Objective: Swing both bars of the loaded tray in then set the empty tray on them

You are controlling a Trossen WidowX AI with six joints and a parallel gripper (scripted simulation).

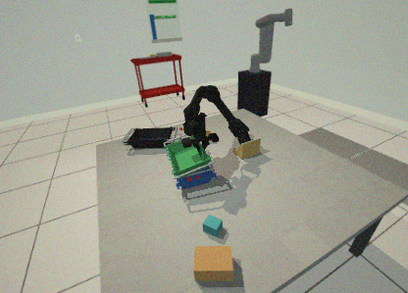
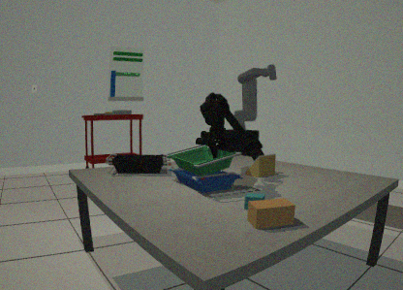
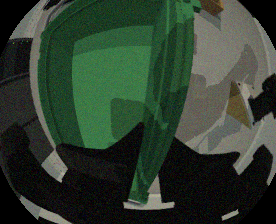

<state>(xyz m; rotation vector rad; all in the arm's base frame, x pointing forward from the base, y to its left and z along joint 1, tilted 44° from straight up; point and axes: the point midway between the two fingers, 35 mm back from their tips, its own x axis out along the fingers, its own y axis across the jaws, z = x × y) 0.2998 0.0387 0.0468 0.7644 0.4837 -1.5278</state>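
Right now the green tray is 8 cm ahead of my gripper tip, 2 cm to the right of it and 2 cm above it. The rest, counted from my gripper tip: yellow piece 12 cm behind, 38 cm to the right, 10 cm below; then teal cube 14 cm ahead, 37 cm to the left, 8 cm below; then brown block 19 cm behind, 29 cm to the right, 9 cm below.
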